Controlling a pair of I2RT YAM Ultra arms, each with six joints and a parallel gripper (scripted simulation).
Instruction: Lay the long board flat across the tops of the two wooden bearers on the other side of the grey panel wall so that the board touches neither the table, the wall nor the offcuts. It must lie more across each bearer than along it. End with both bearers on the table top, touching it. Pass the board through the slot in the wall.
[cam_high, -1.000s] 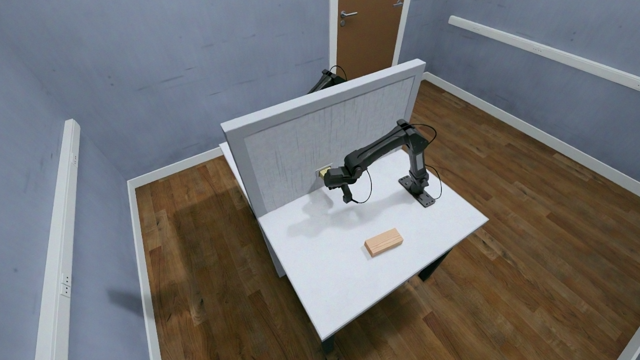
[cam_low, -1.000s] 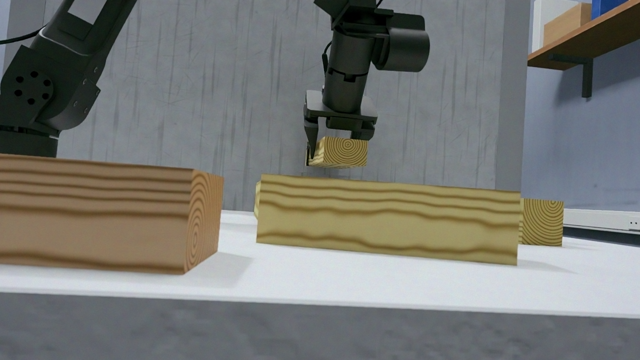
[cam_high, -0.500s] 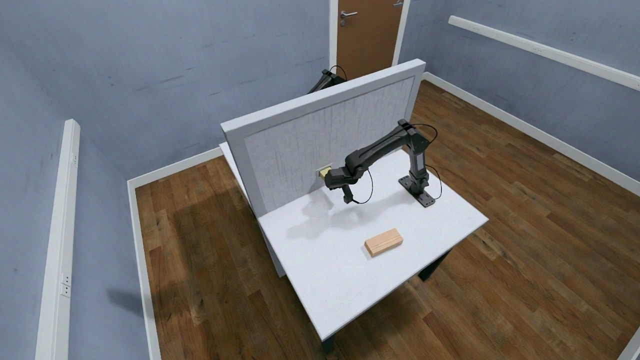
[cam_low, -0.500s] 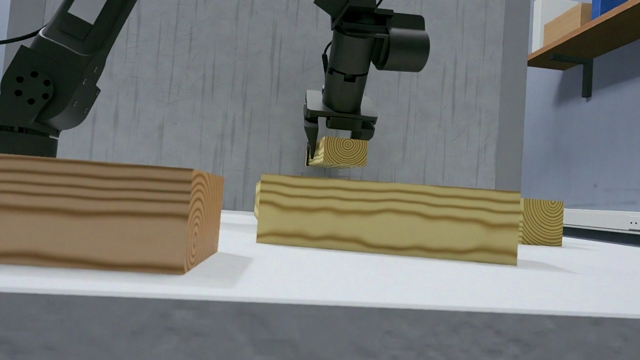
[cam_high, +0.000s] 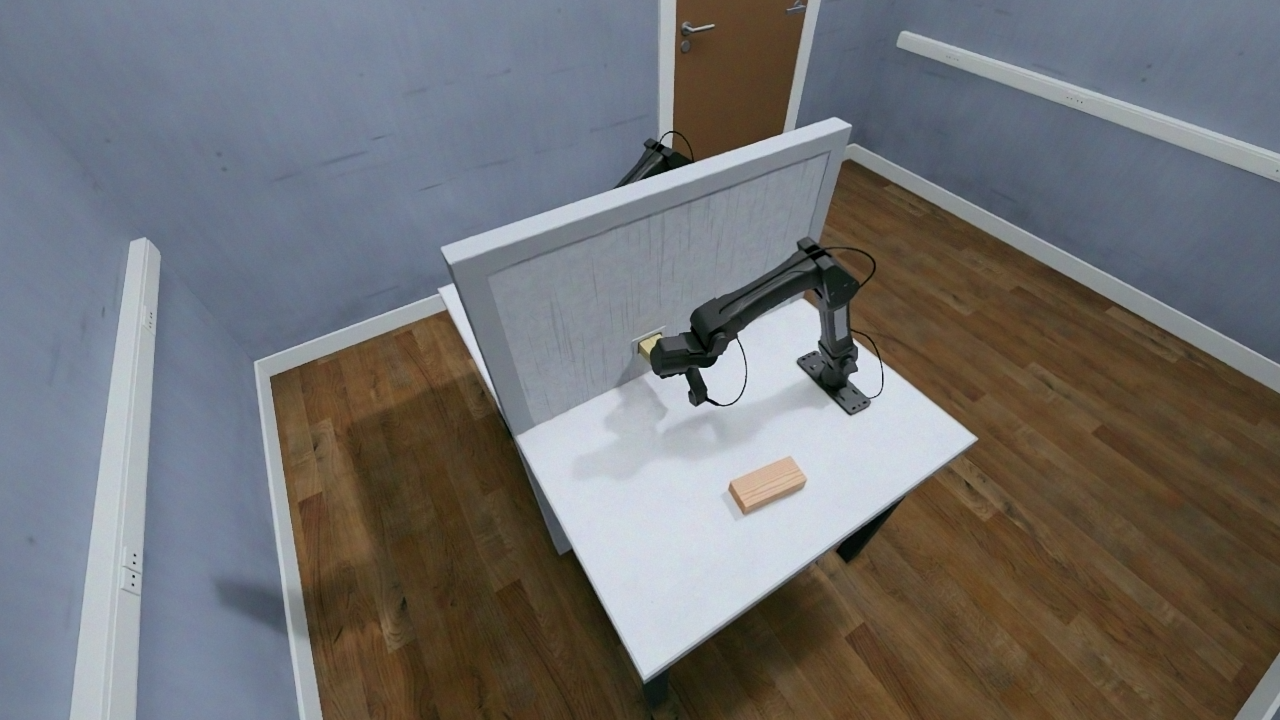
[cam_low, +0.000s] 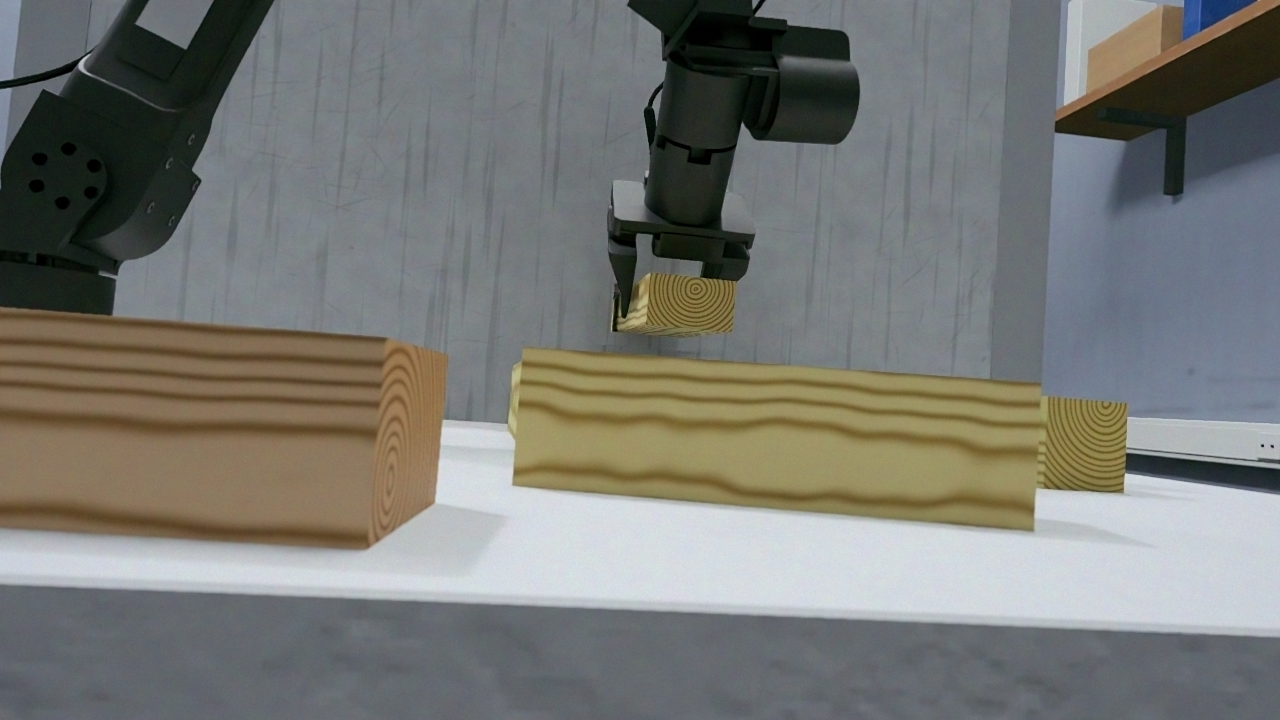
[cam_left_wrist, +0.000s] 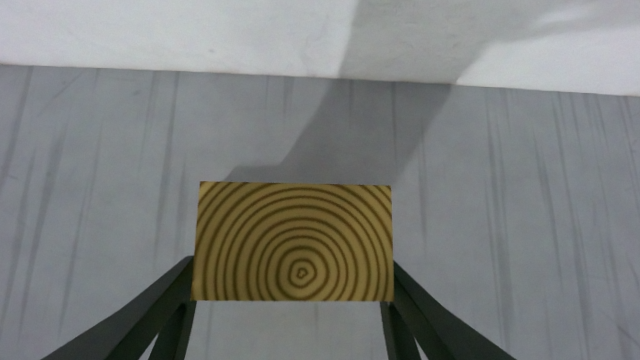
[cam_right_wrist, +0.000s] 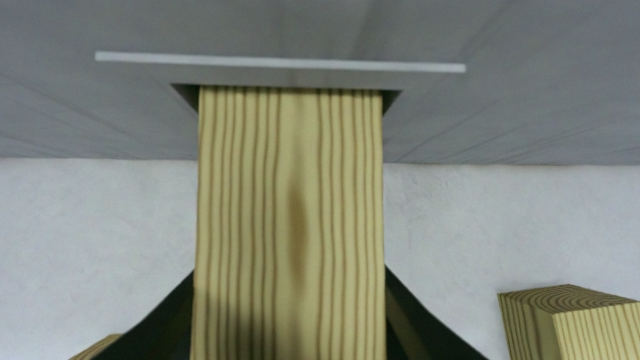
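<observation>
My right gripper is now 40 mm to the right of the long pale board. The rest, counted from my right hand: brown offcut 30 mm behind, 530 mm to the left, 80 mm below; pale wooden bearer 170 mm ahead, 140 mm to the right, 80 mm below.
</observation>
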